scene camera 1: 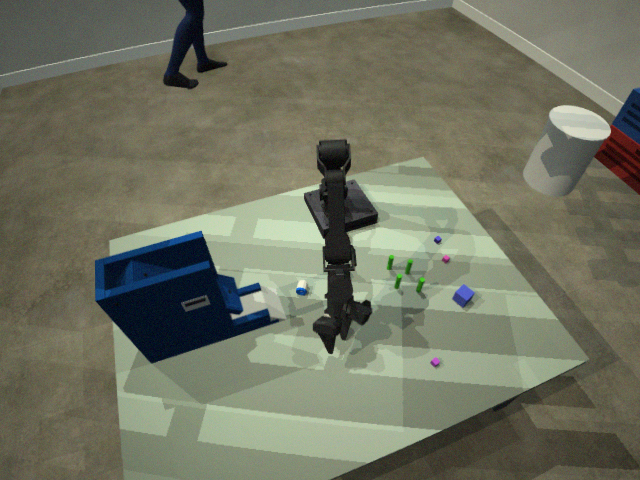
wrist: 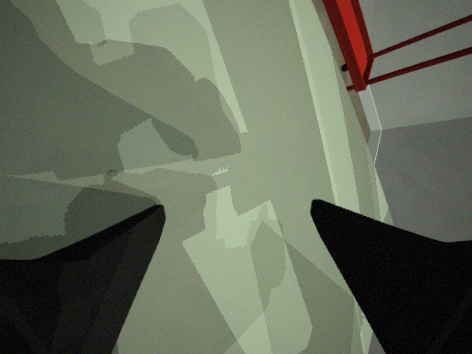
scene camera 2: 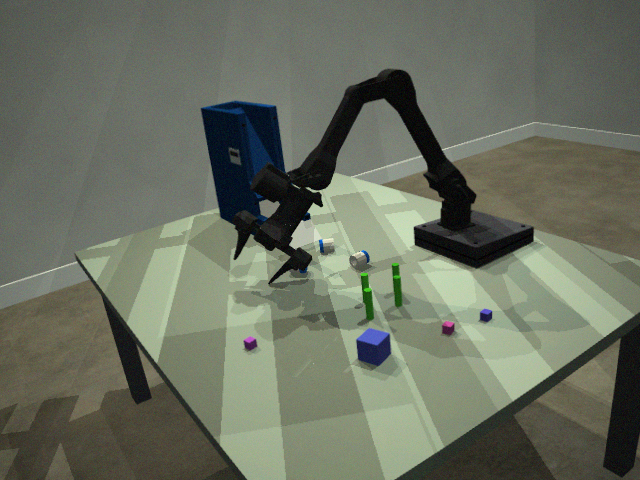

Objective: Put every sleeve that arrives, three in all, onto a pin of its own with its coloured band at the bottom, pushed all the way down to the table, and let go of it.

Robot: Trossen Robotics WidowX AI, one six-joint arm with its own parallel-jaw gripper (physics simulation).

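My gripper (scene camera 1: 338, 344) (scene camera 2: 253, 271) (wrist: 238, 209) is open and empty, tilted above the table in front of the sleeves. One white sleeve (scene camera 1: 301, 287) (scene camera 2: 326, 245) with a blue band lies on its side near the chute. A second sleeve (scene camera 2: 359, 258) lies on its side nearer the pins, its band facing away in scene camera 2; the arm hides it in scene camera 1. A blue bit of a third sleeve (scene camera 2: 302, 270) shows below one finger; its pose is hidden. Several bare green pins (scene camera 1: 408, 267) (scene camera 2: 368, 303) stand upright. The wrist view shows no sleeve.
A tall blue dispenser (scene camera 1: 170, 325) (scene camera 2: 222, 160) with a low chute stands beyond the sleeves. A large blue cube (scene camera 1: 463, 296) (scene camera 2: 373, 346), a small blue cube (scene camera 1: 437, 239) (scene camera 2: 485, 315) and two pink-purple cubes (scene camera 1: 446, 258) (scene camera 1: 435, 362) (scene camera 2: 448, 327) (scene camera 2: 250, 343) lie around the pins.
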